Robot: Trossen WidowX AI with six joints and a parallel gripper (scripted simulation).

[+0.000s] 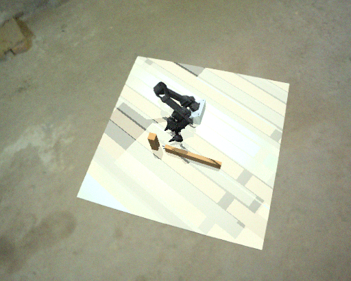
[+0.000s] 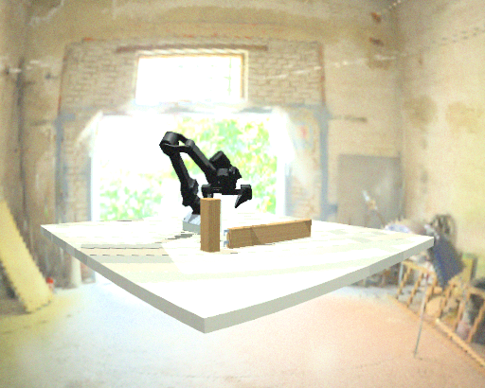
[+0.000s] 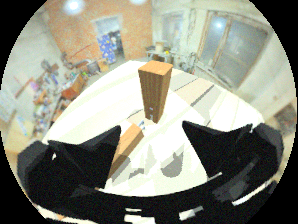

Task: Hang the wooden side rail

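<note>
Now: gripper tip 40 mm short of the wooden headboard post, 90 mm to the left of it and 60 mm above it.
</note>
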